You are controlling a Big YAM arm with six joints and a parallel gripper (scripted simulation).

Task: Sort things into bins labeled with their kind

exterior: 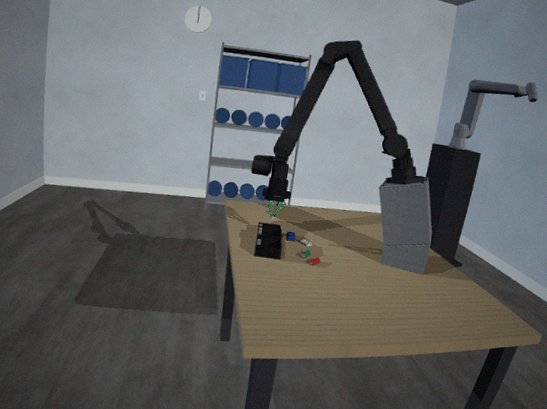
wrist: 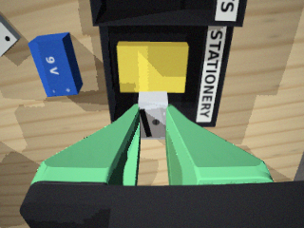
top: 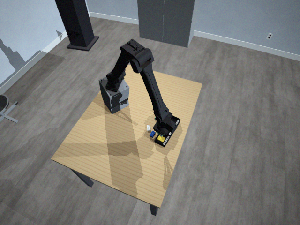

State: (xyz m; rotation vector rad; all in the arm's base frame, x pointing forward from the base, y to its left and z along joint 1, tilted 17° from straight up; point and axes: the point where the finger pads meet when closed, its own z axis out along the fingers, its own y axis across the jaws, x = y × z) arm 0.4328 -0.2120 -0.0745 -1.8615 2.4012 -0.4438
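Right now the yellow block is 7 cm below my hand. Also, from my hand: grey-white piece (right at my hand); then blue block (7 cm behind, 1 cm to the left, 7 cm below); then white domino (11 cm behind, 7 cm to the left, 7 cm below).
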